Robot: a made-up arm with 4 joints.
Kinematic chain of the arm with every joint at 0, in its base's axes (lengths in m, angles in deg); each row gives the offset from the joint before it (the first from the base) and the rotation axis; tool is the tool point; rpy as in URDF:
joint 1: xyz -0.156 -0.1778 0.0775 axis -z
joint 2: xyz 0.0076 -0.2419 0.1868 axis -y
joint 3: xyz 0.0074 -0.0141 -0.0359 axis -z
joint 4: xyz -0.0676 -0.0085 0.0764 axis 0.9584 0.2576 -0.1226
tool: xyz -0.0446 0.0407 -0.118 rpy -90 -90 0
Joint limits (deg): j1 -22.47..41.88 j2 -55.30..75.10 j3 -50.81..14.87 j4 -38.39..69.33
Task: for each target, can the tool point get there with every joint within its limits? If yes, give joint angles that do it. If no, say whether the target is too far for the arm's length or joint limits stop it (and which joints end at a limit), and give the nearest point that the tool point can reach.
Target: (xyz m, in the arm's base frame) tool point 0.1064 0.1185 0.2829
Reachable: no: joint limits stop it (at a limit: joint 1, joint 2, joint 3, joint 4) | nearest point -0.1095 -0.2837 0.3551 | short by 0.462 m
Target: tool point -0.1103 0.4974 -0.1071
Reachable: no: too far | nearest point -0.2800 -0.2233 0.2034 | short by 0.803 m
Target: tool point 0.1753 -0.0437 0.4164
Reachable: no: joint limits stop it (at a limit: joint 1, joint 2, joint 3, joint 4) | nearest point -0.1095 -0.2837 0.3551 | short by 0.377 m
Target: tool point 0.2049 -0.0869 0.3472
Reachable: no: joint limits stop it (at a limit: joint 1, joint 2, joint 3, joint 4) | nearest point -0.1095 -0.2837 0.3551 | short by 0.371 m
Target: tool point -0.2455 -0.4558 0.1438
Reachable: yes | joints 26.40 62.63 -14.87 -17.96
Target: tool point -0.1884 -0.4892 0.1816
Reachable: yes | joints -11.64 9.10 -44.24 11.11
